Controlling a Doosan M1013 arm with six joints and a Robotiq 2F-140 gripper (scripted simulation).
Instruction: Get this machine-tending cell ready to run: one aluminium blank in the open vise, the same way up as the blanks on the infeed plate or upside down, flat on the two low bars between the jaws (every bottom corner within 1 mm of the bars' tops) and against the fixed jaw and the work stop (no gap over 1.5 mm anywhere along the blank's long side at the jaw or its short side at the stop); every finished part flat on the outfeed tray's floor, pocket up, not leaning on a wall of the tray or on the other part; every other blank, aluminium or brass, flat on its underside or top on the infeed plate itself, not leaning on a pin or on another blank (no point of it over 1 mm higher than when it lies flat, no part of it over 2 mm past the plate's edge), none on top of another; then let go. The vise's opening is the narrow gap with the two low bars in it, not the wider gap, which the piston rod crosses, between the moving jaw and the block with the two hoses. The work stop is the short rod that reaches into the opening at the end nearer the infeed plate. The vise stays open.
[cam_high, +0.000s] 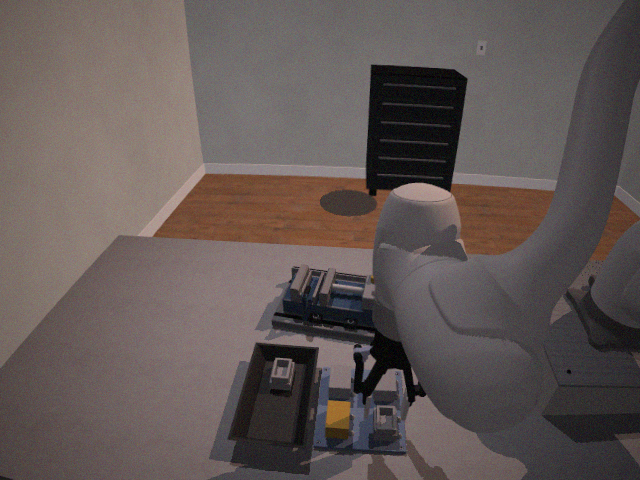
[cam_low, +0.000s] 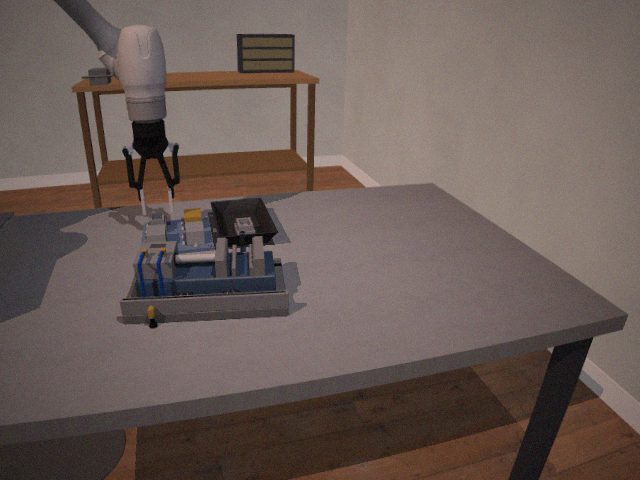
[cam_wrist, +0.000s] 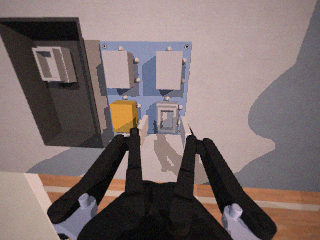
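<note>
Right now the infeed plate is 8 cm below my hand, 4 cm to the right of it and 4 cm ahead of it. From my hand the other things lie so: blue vise (33 cm to the right, 11 cm ahead, 5 cm below); brass blank (8 cm ahead, 6 cm below); aluminium blank (9 cm to the right, 9 cm ahead, 6 cm below).
</note>
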